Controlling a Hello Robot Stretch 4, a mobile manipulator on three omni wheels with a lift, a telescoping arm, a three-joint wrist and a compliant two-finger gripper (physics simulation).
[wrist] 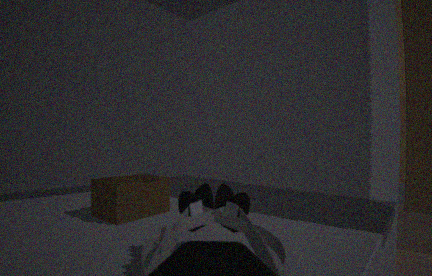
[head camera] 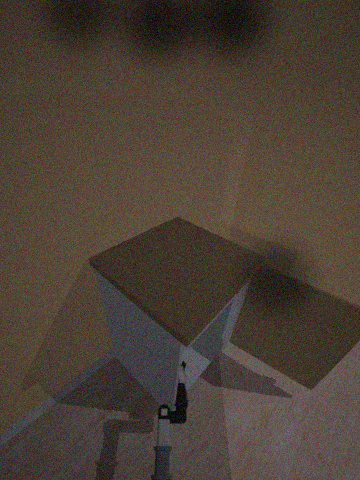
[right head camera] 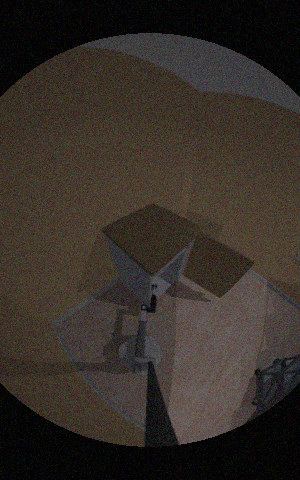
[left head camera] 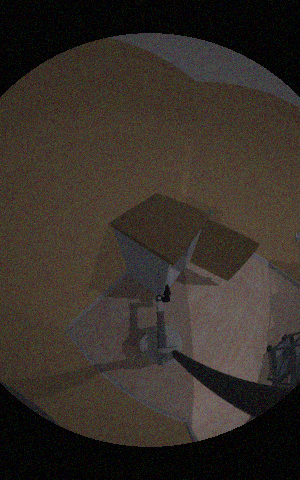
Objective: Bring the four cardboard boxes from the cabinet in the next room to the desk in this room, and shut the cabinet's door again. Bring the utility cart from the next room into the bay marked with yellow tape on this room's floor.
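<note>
The cabinet (head camera: pixel 175 275) (left head camera: pixel 157 225) (right head camera: pixel 150 237) has a brown top and pale grey sides, and its front is open. One brown cardboard box (wrist: pixel 117 200) sits on a pale surface inside, left of the fingers in the wrist view. My gripper (head camera: pixel 183 365) (right head camera: pixel 154 287) (wrist: pixel 214 199) is at the cabinet's opening, with its fingertips nearly together and nothing between them. The box is beyond the fingers, apart from them. The other boxes, the desk and the yellow tape bay do not show.
A flat brown panel (head camera: pixel 305 330) (left head camera: pixel 227 250) (right head camera: pixel 217 265) lies right of the cabinet; I cannot tell what it belongs to. A dark metal frame (left head camera: pixel 286 356) (right head camera: pixel 278 376), possibly the cart, stands at the lower right. A pale cabinet edge (wrist: pixel 384 100) rises right of the fingers.
</note>
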